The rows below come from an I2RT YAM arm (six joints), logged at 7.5 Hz.
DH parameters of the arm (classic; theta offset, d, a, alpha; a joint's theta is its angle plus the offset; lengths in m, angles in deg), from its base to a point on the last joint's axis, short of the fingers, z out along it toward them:
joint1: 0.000 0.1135 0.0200 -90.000
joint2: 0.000 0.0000 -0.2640 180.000
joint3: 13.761 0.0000 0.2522 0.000
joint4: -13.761 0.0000 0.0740 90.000
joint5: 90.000 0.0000 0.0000 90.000
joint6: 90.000 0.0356 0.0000 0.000
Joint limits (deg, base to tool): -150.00..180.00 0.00..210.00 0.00..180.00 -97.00..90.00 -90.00..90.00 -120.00..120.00
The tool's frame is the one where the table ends.
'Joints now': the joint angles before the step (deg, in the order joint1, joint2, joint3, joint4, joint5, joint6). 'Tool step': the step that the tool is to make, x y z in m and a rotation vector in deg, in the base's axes. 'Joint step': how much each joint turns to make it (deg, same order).
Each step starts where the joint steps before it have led.
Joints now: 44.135, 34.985, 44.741, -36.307, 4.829, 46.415
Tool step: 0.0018, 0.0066, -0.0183, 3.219, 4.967, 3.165
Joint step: 0.051, 0.205, -3.833, 2.579, -5.414, 3.702
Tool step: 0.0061, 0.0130, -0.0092, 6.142, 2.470, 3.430
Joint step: 0.699, 1.809, -3.128, 7.722, -5.182, 4.243
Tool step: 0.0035, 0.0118, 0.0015, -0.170, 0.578, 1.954
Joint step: 2.061, 3.214, 1.059, 1.662, -0.031, 0.316
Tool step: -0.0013, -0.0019, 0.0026, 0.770, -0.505, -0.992
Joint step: 0.074, -0.768, 0.088, 0.107, 0.898, 0.598
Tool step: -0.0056, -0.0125, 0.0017, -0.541, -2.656, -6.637
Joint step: -0.039, -3.811, -0.717, -1.662, 6.968, 0.577
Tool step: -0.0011, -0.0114, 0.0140, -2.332, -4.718, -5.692
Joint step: -1.365, -1.658, 2.389, -2.208, 5.916, -3.003
